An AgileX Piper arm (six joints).
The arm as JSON. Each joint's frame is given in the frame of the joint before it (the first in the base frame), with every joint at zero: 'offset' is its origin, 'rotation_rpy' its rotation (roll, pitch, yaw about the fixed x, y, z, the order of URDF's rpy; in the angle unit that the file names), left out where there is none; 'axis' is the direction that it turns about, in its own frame. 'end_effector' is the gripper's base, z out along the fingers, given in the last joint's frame.
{
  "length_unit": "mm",
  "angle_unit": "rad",
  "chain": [
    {
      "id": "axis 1",
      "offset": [
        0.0,
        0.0,
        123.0
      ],
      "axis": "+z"
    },
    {
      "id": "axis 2",
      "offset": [
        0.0,
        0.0,
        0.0
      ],
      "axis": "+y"
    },
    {
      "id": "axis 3",
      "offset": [
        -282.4,
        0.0,
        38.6
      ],
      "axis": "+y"
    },
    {
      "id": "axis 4",
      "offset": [
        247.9,
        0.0,
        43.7
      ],
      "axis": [
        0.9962,
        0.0,
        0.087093
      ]
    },
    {
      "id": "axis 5",
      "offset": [
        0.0,
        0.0,
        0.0
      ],
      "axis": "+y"
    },
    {
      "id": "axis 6",
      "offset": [
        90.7,
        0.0,
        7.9
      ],
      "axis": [
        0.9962,
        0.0,
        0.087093
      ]
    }
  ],
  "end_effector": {
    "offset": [
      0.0,
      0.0,
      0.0
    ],
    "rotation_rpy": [
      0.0,
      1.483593,
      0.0
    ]
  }
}
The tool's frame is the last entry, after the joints.
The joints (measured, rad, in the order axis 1, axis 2, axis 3, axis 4, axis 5, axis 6), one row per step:
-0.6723 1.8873 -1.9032 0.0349 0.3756 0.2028
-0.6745 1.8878 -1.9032 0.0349 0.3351 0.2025
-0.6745 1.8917 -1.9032 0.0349 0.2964 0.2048
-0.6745 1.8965 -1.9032 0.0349 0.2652 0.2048
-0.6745 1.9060 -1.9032 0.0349 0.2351 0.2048
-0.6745 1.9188 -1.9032 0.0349 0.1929 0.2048
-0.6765 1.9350 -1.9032 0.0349 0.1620 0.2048
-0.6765 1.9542 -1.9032 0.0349 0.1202 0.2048
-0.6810 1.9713 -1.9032 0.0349 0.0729 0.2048
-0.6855 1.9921 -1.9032 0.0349 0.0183 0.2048
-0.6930 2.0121 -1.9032 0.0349 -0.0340 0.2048
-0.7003 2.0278 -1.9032 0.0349 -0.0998 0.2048
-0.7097 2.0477 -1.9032 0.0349 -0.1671 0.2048
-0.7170 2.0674 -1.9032 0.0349 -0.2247 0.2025
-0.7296 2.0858 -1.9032 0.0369 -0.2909 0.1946
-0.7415 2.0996 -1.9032 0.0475 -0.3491 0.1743
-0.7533 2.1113 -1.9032 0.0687 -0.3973 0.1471
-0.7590 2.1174 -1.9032 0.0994 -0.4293 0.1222
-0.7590 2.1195 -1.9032 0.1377 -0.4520 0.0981
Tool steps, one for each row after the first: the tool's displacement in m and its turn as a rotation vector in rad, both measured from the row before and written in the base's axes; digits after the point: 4 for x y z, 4 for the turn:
0.0001 -0.0015 0.0033 -0.0250 -0.0312 -0.0035
0.0014 -0.0013 0.0016 -0.0198 -0.0286 -0.0018
0.0014 -0.0013 0.0006 -0.0164 -0.0207 -0.0011
0.0024 -0.0020 -0.0017 -0.0128 -0.0161 -0.0010
0.0031 -0.0027 -0.0022 -0.0183 -0.0230 -0.0015
0.0031 -0.0038 -0.0049 -0.0091 -0.0115 -0.0031
0.0043 -0.0036 -0.0054 -0.0141 -0.0176 -0.0015
0.0023 -0.0049 -0.0040 -0.0189 -0.0235 -0.0061
0.0029 -0.0054 -0.0052 -0.0213 -0.0262 -0.0064
0.0015 -0.0063 -0.0051 -0.0205 -0.0249 -0.0093
0.0004 -0.0054 -0.0019 -0.0322 -0.0384 -0.0096
0.0002 -0.0067 -0.0039 -0.0308 -0.0360 -0.0117
0.0006 -0.0057 -0.0048 -0.0266 -0.0270 -0.0096
-0.0018 -0.0073 -0.0035 -0.0361 -0.0318 -0.0165
-0.0028 -0.0064 -0.0019 -0.0366 -0.0263 -0.0198
-0.0036 -0.0063 -0.0019 -0.0284 -0.0225 -0.0239
-0.0025 -0.0035 -0.0005 -0.0126 -0.0224 -0.0192
-0.0013 -0.0011 0.0007 -0.0026 -0.0241 -0.0149

